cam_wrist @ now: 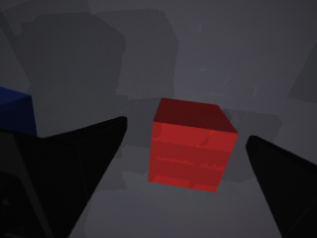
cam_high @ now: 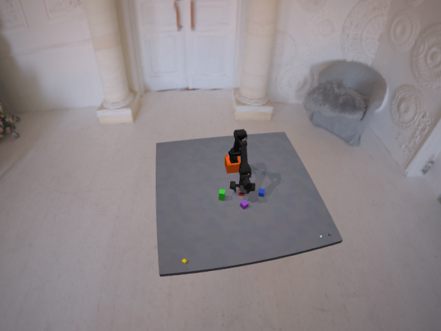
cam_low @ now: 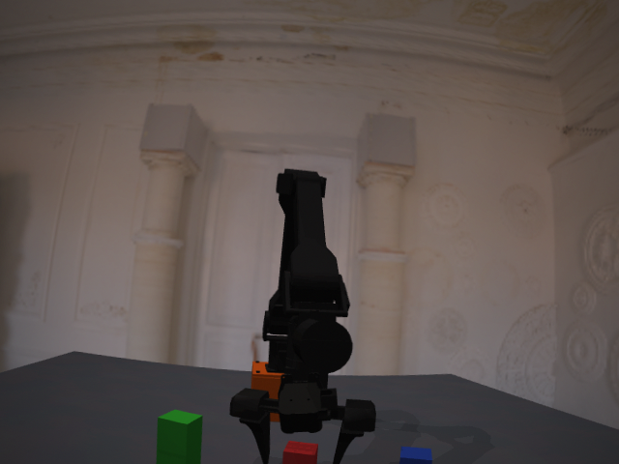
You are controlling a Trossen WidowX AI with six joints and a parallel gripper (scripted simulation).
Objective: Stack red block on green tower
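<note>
My gripper tip is now 10 mm below the red block. Also, from my gripper tip: blue block (150 mm to the left, 40 mm ahead, 10 mm above); purple block (120 mm ahead, 10 mm to the right, 10 mm above); small yellow block (500 mm to the right, 490 mm ahead).
</note>
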